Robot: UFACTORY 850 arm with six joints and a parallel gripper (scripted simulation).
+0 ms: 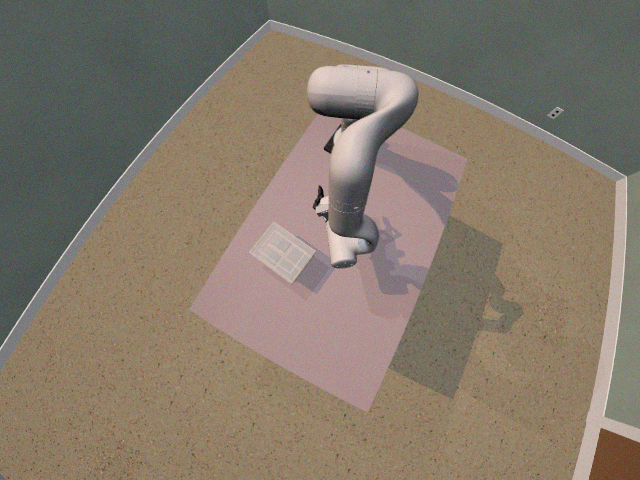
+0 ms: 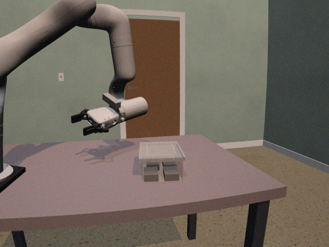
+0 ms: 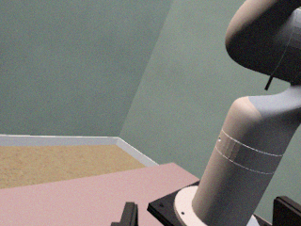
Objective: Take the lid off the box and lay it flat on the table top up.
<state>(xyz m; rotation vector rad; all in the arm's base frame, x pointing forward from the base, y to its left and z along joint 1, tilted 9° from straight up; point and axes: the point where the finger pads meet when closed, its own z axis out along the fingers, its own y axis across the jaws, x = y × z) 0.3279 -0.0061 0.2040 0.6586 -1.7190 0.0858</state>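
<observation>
Now: the see-through lid 280 mm ahead of my hand, 110 mm to the right of it and 100 mm below it. Round my hand: clear plastic box (280 mm ahead, 140 mm below, 110 mm to the right).
</observation>
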